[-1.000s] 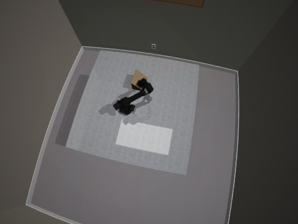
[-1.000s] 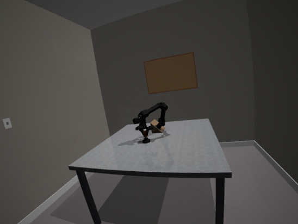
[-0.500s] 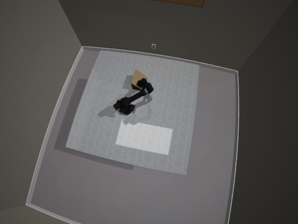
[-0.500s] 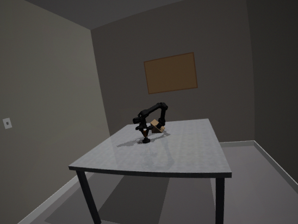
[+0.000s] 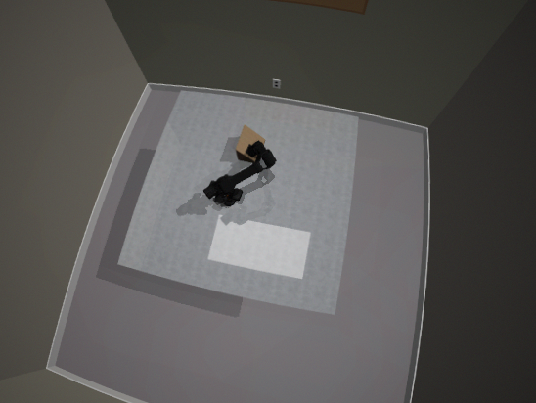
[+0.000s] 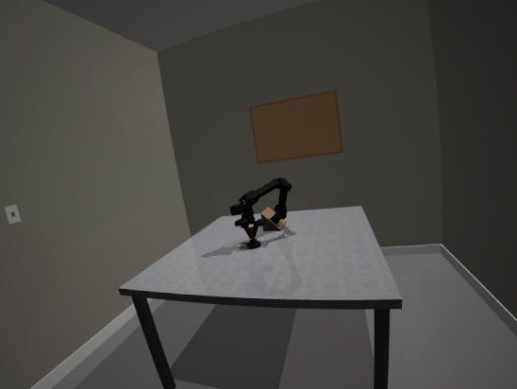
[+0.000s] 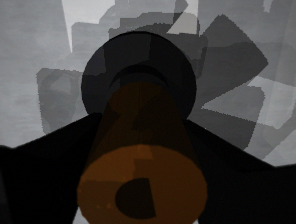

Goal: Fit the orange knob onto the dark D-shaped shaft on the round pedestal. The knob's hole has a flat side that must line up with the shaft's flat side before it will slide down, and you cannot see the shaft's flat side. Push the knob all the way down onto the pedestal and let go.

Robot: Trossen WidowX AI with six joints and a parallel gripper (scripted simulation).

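Now: the orange knob 2 cm above my gripper tip. The rest, counted from my gripper tip: round pedestal: 4 cm below.
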